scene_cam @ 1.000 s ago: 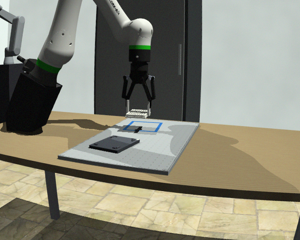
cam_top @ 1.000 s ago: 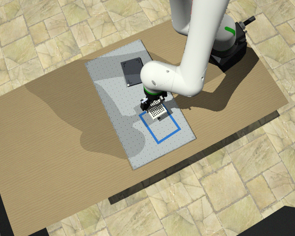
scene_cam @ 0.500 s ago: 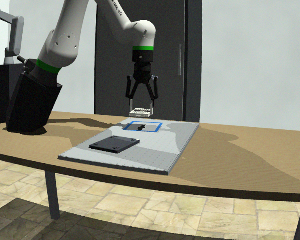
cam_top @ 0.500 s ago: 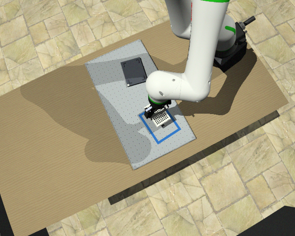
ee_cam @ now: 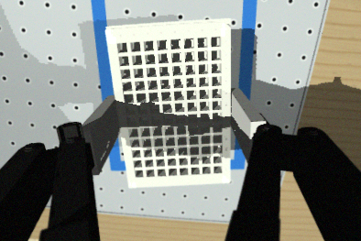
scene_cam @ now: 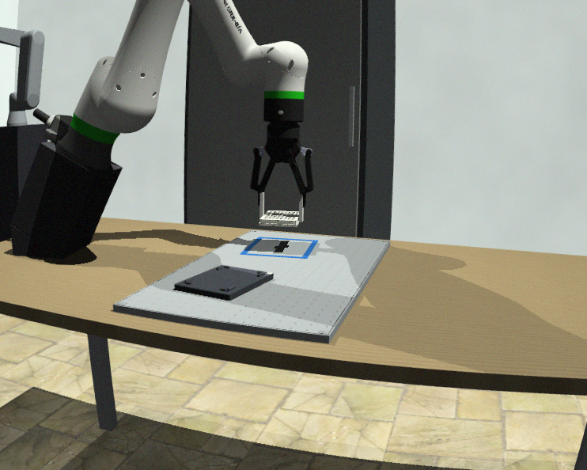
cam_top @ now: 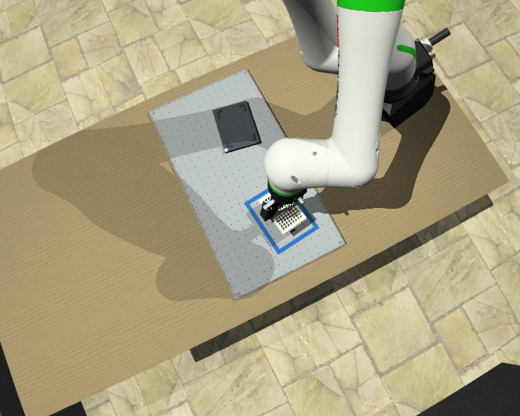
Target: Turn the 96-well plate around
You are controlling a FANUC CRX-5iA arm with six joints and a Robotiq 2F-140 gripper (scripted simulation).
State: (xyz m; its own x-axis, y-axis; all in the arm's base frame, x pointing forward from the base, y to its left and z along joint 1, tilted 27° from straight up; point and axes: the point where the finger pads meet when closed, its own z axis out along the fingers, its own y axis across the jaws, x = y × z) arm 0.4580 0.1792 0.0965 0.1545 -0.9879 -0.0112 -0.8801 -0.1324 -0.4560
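My hand is 20 mm above the white 96-well plate. From my hand the other things lie so: dark plate nest N1 (340 mm to the right, 80 mm below); then A1 label (70 mm ahead, 270 mm to the right, 80 mm below).
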